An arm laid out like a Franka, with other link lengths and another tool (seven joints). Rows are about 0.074 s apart.
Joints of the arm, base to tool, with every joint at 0 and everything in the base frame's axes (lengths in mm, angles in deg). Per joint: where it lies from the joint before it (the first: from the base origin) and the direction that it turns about. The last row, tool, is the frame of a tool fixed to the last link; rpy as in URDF.
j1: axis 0 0 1 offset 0 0 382.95
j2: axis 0 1 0 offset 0 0 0
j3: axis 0 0 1 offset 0 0 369.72
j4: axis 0 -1 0 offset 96.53 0 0
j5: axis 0 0 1 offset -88.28 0 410.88
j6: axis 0 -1 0 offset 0 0 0
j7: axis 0 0 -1 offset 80.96 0 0
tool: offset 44 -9 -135.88 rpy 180 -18.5 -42.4
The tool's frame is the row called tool.
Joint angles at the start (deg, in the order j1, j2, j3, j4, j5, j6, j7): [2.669 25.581 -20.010 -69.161 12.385 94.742 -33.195]
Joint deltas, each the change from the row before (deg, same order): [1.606 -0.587 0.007 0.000 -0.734 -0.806 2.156]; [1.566 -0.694 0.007 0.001 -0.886 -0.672 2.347]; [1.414 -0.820 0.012 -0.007 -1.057 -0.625 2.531]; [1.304 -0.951 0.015 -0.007 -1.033 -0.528 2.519]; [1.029 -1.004 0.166 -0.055 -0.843 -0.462 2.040]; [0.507 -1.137 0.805 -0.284 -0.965 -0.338 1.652]
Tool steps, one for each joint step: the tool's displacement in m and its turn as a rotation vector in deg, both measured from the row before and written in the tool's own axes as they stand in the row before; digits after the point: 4 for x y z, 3 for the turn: [-0.0070 -0.0171 -0.0072 -0.675 -0.258 0.260]; [-0.0067 -0.0155 -0.0091 -0.819 0.040 0.455]; [-0.0061 -0.0123 -0.0109 -0.999 0.279 0.751]; [-0.0056 -0.0101 -0.0130 -0.892 0.521 0.908]; [-0.0053 -0.0080 -0.0134 -0.518 0.517 0.707]; [-0.0058 -0.0069 -0.0127 -0.263 0.441 0.356]
